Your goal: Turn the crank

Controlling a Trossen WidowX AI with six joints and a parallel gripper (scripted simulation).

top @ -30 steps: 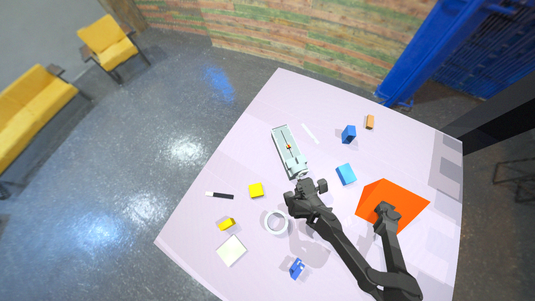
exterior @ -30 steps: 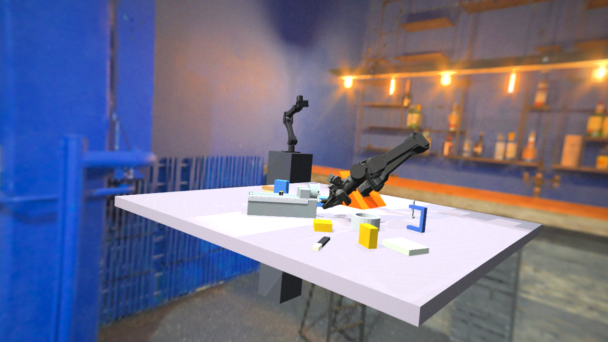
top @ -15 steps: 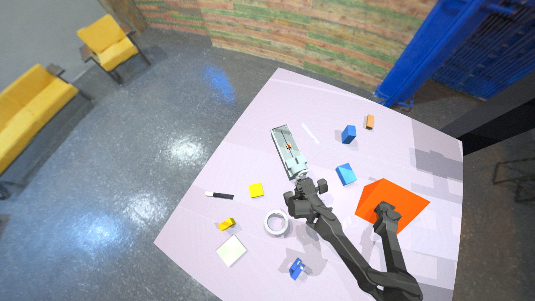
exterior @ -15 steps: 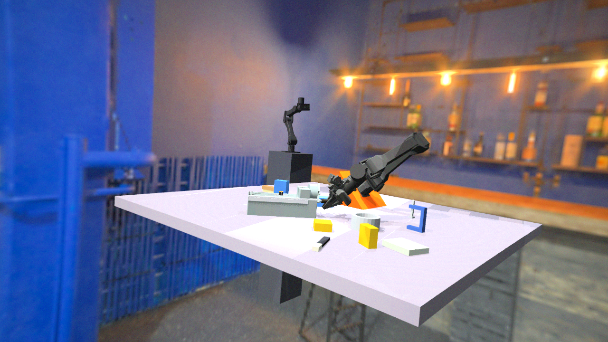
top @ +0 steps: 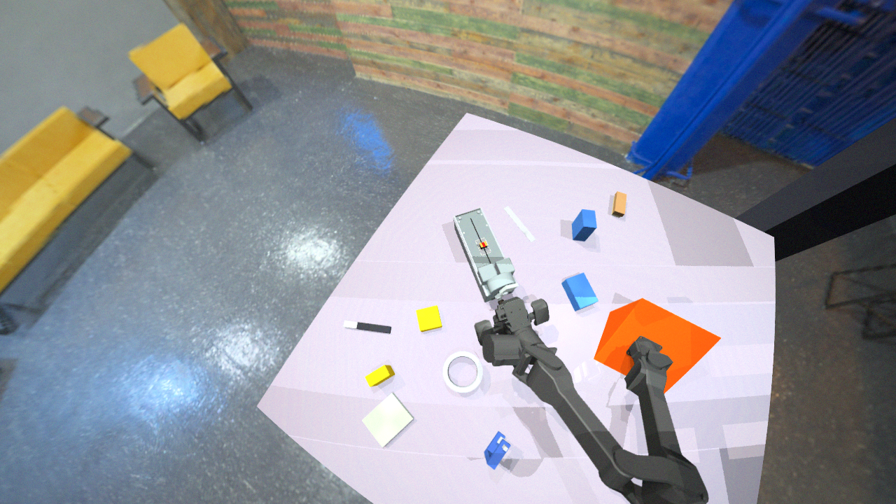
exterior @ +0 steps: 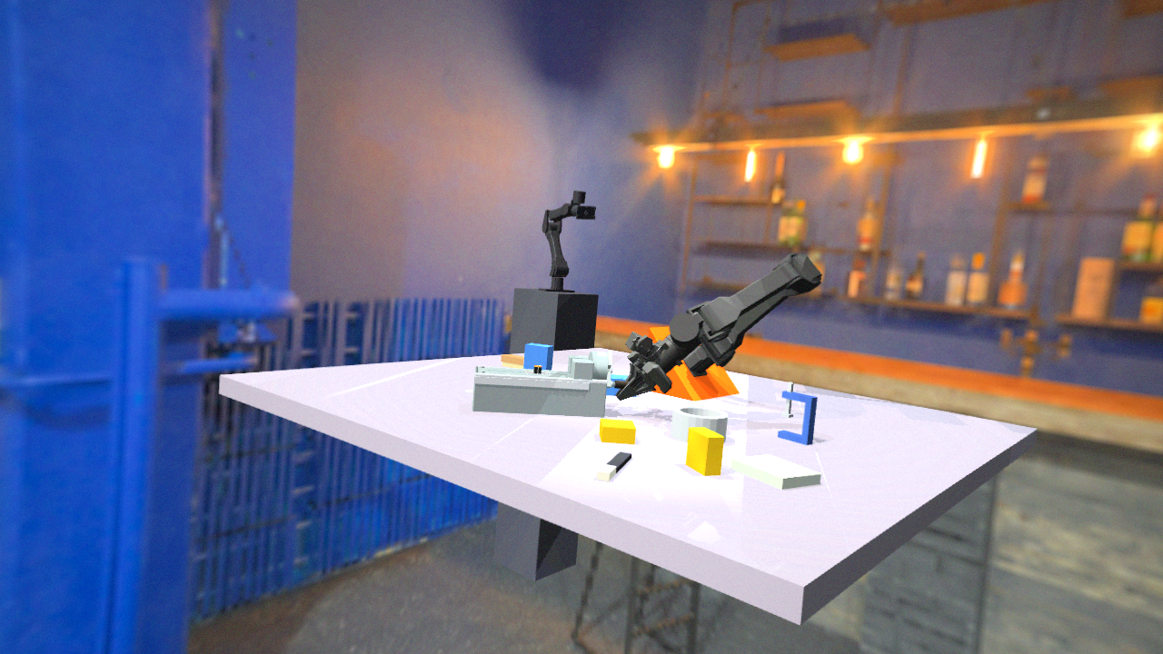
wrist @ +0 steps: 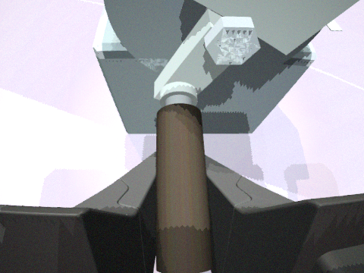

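The brown crank handle lies 1 cm behind my gripper tip, 1 cm to the left of it and 3 cm above it. The rest, counted from my gripper tip: metal strip 6 cm ahead, 28 cm to the right, 3 cm below; then blue clamp 15 cm behind, 32 cm to the left, 2 cm above; then red pointer 12 cm ahead, 12 cm to the right, 5 cm above.
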